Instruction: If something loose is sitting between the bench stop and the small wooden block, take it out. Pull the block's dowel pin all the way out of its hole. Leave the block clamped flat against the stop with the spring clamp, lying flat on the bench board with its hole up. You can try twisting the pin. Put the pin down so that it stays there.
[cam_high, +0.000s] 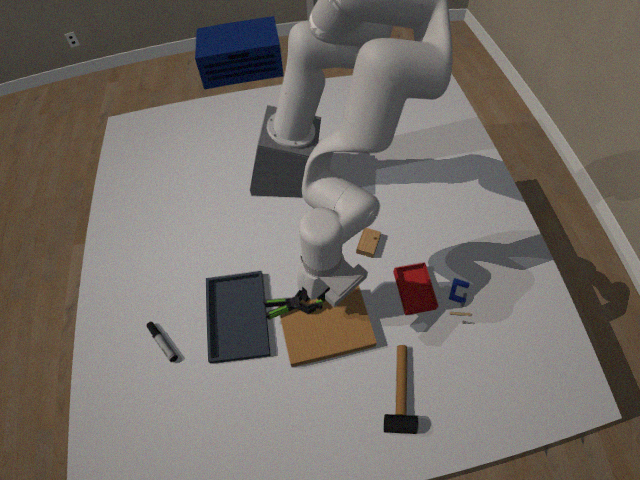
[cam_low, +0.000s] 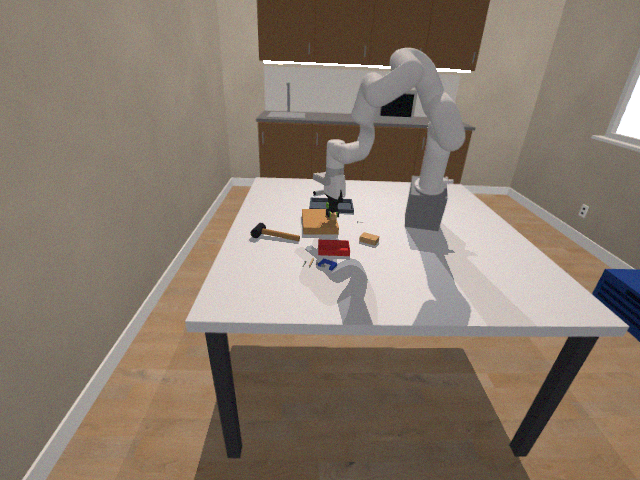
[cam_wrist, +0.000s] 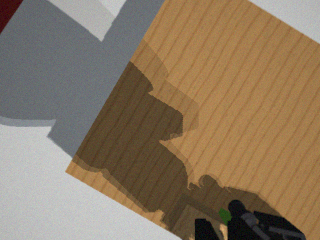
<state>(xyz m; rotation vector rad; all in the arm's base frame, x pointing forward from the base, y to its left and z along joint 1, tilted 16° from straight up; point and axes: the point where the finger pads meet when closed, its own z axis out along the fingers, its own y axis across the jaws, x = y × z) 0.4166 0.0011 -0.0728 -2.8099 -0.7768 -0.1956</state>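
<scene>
Right now the dowel pin is 2 cm below my hand. The rest, counted from my hand: red box (2 cm ahead, 23 cm to the left, 8 cm below); grey tray (2 cm behind, 21 cm to the right, 8 cm below); small wooden block (4 cm below).
</scene>
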